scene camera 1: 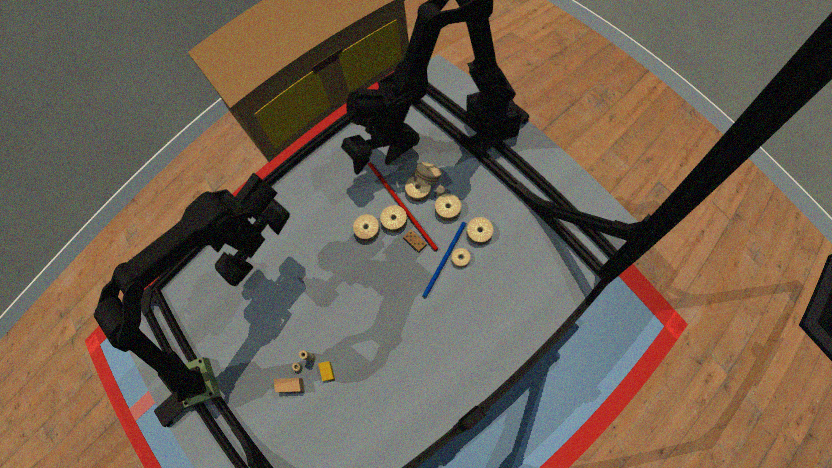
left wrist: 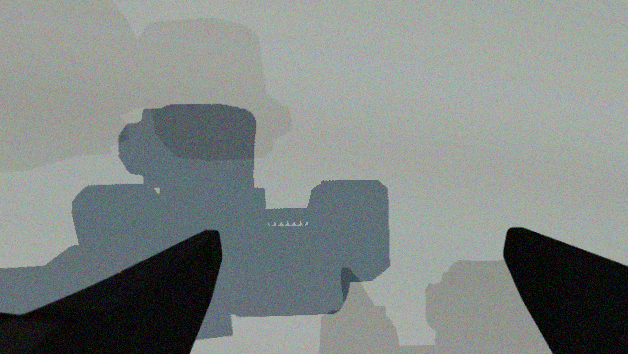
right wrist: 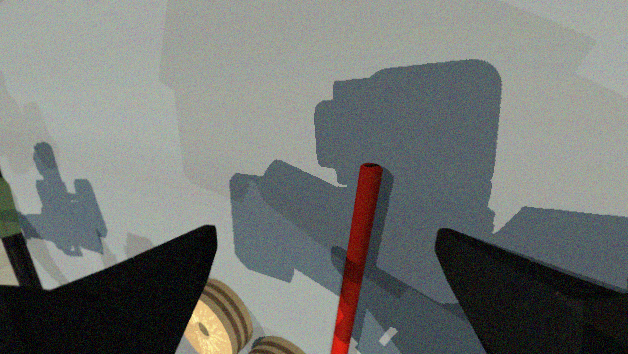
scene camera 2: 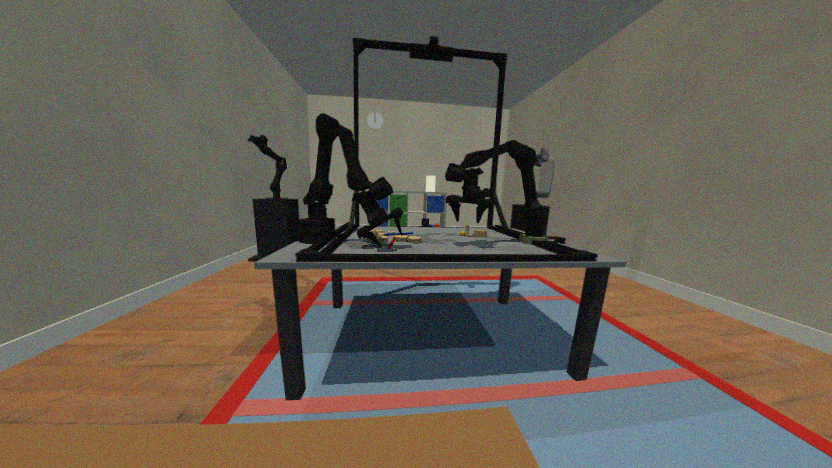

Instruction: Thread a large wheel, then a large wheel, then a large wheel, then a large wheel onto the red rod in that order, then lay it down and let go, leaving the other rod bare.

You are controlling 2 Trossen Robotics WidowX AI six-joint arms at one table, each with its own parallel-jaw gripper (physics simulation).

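Where they show: left gripper, fingertip midpoint: [scene camera 1: 264,249] [left wrist: 362,243] [scene camera 2: 467,222]; right gripper, fingertip midpoint: [scene camera 1: 371,168] [right wrist: 328,237] [scene camera 2: 391,241]; left arm's base, link origin: [scene camera 1: 192,382] [scene camera 2: 533,235]; right arm's base, link origin: [scene camera 1: 494,104] [scene camera 2: 317,219].
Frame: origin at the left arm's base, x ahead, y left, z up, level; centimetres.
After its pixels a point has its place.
The red rod [scene camera 1: 411,218] {x 63.7, y 15.4, z -2.5 cm} [scene camera 2: 391,242] {x 62.0, y 25.5, z -2.5 cm} [right wrist: 367,200] {x 61.1, y 31.8, z -2.5 cm} lies bare on the table. My right gripper [scene camera 1: 374,165] {x 60.5, y 30.3, z -1.0 cm} [scene camera 2: 390,239] {x 60.5, y 30.3, z -1.0 cm} [right wrist: 328,237] {x 60.5, y 30.3, z -1.0 cm} is open over its far end; in the right wrist view the rod shows between the fingertips, unheld. My left gripper [scene camera 1: 254,253] {x 31.9, y 19.1, z 6.7 cm} [scene camera 2: 467,220] {x 31.9, y 19.1, z 6.7 cm} [left wrist: 362,243] {x 31.9, y 19.1, z 6.7 cm} is open and empty above the table. Large wheels lie flat near the rod: one wheel [scene camera 1: 357,227] {x 52.1, y 18.2, z -1.3 cm} at its left, another wheel [scene camera 1: 385,218] {x 58.5, y 17.4, z -1.3 cm} beside it, and at its right a wheel [scene camera 1: 410,193] {x 65.9, y 20.4, z -1.4 cm}, a wheel [scene camera 1: 456,210] {x 73.1, y 12.3, z -1.4 cm} and a wheel [scene camera 1: 488,231] {x 77.0, y 4.8, z -1.3 cm}. The blue rod [scene camera 1: 444,260] {x 65.9, y 3.6, z -2.5 cm} is bare.
A tilted wheel piece [scene camera 1: 428,170] {x 71.6, y 22.9, z 0.6 cm} rests behind the wheels. A smaller wheel [scene camera 1: 460,263] {x 68.5, y 1.3, z -2.1 cm} lies by the blue rod. A brown block with holes [scene camera 1: 414,240] {x 62.1, y 10.5, z -2.6 cm} lies by the red rod. A tan block [scene camera 1: 288,385] {x 24.1, y -8.5, z -0.4 cm}, a yellow block [scene camera 1: 326,371] {x 33.2, y -8.3, z -1.9 cm} and two small spools lie at the lower left.
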